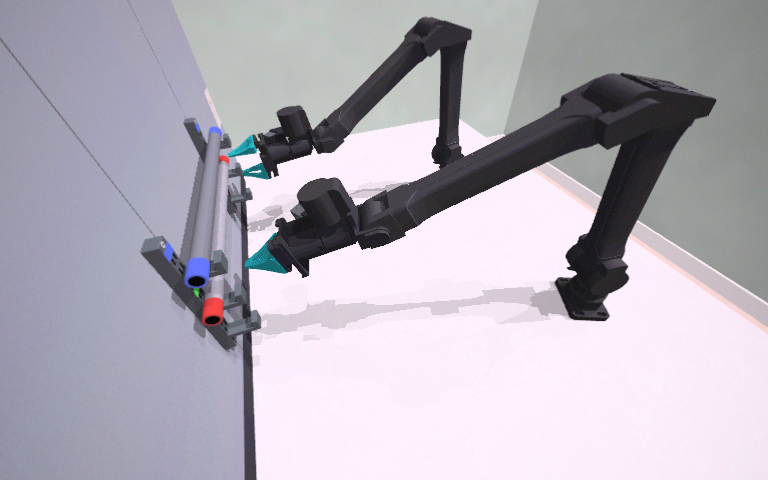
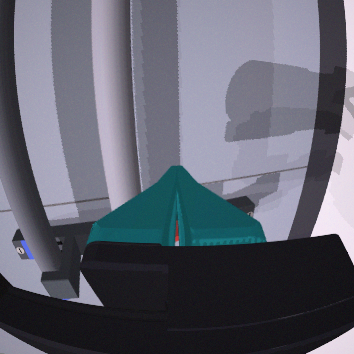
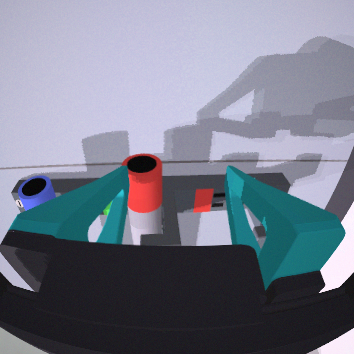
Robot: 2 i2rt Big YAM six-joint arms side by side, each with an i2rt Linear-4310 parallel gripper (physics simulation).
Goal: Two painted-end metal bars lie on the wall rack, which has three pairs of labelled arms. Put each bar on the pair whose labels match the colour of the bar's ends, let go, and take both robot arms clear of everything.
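Frame: origin at the left arm's base, x ahead, y left, z up, level; metres.
Seen in the pictures: left gripper, fingertip midpoint: (image 1: 245,265) (image 2: 176,174); right gripper, fingertip midpoint: (image 1: 233,165) (image 3: 176,174); left arm's base, link origin: (image 1: 579,299).
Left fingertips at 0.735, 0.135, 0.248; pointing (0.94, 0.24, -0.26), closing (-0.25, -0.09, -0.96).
Pixels of each thing's top centre, then the offset from my left fingertips to it, as dx, dy, dz. "spot": a spot on its surface instead.
- blue-ended bar, top centre: (image 3: 95,314) (image 1: 205,177) +0.074, -0.101, +0.119
- rack, top centre: (image 2: 11,261) (image 1: 174,237) -0.003, +0.090, +0.153
- red-ended bar, top centre: (image 3: 145,309) (image 1: 216,211) +0.084, -0.097, +0.044
- green label, surface spot: (image 3: 106,209) spot: +0.176, -0.272, +0.063
- red label, surface spot: (image 3: 203,200) spot: +0.178, -0.278, -0.016
The blue-ended bar (image 1: 205,209) (image 2: 20,190) (image 3: 37,200) lies on the top, blue-labelled pair of the rack (image 1: 164,267) (image 2: 60,284) (image 3: 270,182). The red-ended bar (image 1: 219,226) (image 2: 117,100) (image 3: 145,192) lies lower, beside the green label (image 3: 106,209), on what looks like the middle pair. A red label (image 3: 203,200) shows below it. My left gripper (image 1: 246,263) (image 2: 176,174) is shut and empty, off the wall beside the red-ended bar. My right gripper (image 1: 236,164) (image 3: 176,174) is partly open near that bar's far end; nothing is gripped.
The lowest rack arm (image 1: 244,325) juts out below the red-ended bar's near end. The wall (image 1: 113,339) stands behind the rack, with a dark strip (image 1: 248,396) along its lower edge. Thin lines cross the wall. Both arms reach in from the right of the scene.
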